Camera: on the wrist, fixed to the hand. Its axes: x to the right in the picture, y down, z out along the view.
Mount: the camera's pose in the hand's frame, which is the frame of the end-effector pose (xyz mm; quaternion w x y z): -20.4 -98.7 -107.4 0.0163 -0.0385 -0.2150 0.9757
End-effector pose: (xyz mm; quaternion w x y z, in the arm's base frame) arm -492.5 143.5 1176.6 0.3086 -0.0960 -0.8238 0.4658
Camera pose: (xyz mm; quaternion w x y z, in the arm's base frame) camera -399.4 156.4 1290.0 0.6303 0.7171 0.0040 -0.2976
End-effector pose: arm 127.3 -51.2 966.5 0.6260 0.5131 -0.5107 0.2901
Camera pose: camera 245.2 22.8 918.4 0.3629 0.4516 0.6547 -0.4855
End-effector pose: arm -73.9 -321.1 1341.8 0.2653 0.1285 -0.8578 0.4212
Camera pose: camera 24.0 -296.7 1449.1 0.5861 0.7545 0.2126 -0.2051
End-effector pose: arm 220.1 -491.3 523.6 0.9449 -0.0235 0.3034 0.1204
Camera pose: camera 166.9 -604.0 445.1 0.0377 -0.2852 0.1799 -0.9407
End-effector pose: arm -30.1 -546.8 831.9 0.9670 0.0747 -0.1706 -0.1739
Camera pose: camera -40.5 -621.9 705.6 0.1516 -0.2399 -0.2769 0.9180
